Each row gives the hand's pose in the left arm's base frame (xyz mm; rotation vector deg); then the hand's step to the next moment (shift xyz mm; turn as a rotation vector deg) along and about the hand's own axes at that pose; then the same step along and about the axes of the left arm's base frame.
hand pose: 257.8 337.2 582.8 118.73 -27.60 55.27
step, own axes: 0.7 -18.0 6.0 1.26 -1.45 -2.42
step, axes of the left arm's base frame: 14.2 6.5 -10.8 0.55 2.78 1.23
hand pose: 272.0 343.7 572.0 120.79 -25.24 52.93
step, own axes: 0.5 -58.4 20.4 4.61 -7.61 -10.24
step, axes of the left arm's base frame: 43.1 21.6 -38.8 2.66 12.72 3.90
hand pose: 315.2 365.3 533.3 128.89 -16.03 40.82
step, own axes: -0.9 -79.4 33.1 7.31 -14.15 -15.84
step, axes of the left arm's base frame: 44.5 31.6 -66.5 5.21 21.33 4.72
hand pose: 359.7 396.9 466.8 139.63 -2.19 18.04
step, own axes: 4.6 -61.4 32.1 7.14 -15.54 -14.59
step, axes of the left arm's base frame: 18.0 27.6 -61.1 5.47 21.61 2.88
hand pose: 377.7 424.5 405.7 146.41 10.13 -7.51
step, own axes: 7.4 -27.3 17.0 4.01 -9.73 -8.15
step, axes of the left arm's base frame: 2.1 14.0 -29.8 2.91 12.95 1.04
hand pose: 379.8 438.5 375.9 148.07 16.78 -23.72
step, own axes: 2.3 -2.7 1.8 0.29 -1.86 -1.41
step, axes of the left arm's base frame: 1.0 1.7 -3.5 0.08 2.34 0.24
